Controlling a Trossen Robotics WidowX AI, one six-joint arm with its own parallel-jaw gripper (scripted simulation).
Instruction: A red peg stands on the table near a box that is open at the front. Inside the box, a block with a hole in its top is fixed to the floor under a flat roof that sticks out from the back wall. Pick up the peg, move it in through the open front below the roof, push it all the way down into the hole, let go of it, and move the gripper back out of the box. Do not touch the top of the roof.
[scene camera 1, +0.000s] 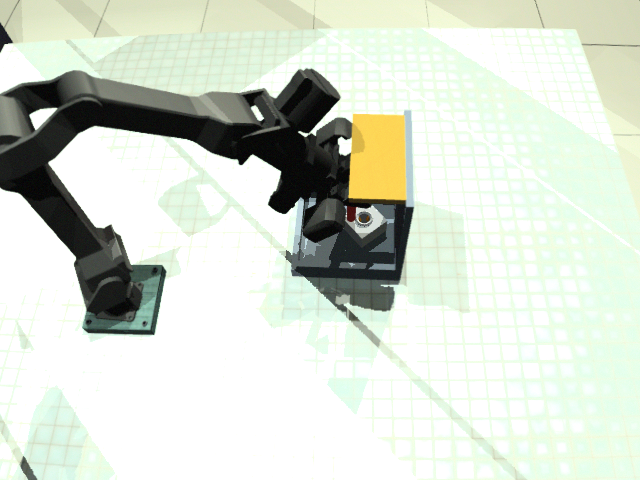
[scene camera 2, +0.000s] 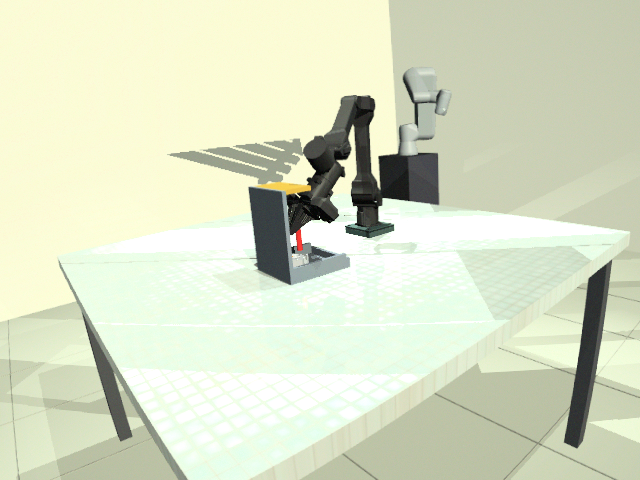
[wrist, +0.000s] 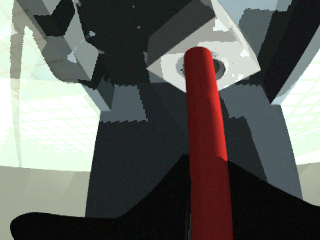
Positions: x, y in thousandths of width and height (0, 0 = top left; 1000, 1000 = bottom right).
Labels:
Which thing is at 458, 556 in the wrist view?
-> A back wall.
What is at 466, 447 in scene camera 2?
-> My gripper.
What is my gripper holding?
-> A red peg.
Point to my gripper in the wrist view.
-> At 623, 677

